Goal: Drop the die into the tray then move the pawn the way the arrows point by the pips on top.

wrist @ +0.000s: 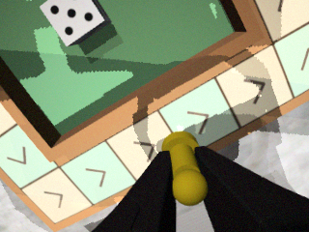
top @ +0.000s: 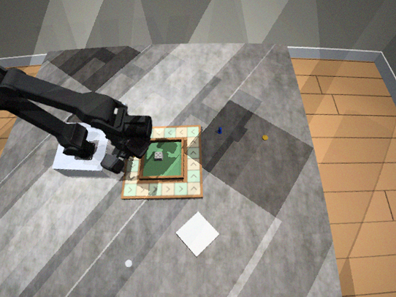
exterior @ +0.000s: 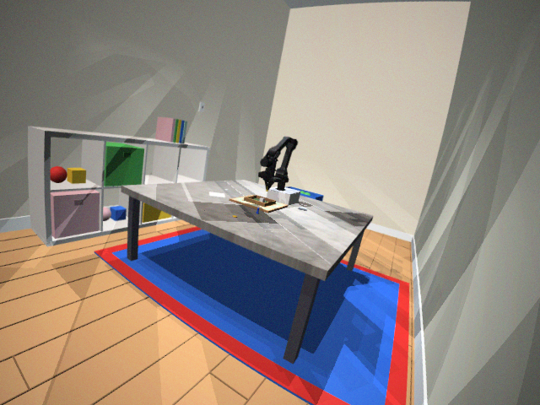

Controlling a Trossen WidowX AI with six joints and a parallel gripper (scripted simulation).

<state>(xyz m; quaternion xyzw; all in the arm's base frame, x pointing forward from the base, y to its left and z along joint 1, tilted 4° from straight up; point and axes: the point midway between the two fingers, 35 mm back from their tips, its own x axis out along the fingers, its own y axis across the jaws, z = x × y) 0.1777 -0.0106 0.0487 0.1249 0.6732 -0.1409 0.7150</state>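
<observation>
Now: the die 8 cm ahead of my gripper tip, 2 cm to the left of it and 6 cm below it. From my gripper tip the other things lie so: blue pawn: 30 cm ahead, 13 cm to the left, 7 cm below; then yellow pawn: 1 cm above; then white card: 22 cm ahead, 24 cm to the right, 8 cm below.
</observation>
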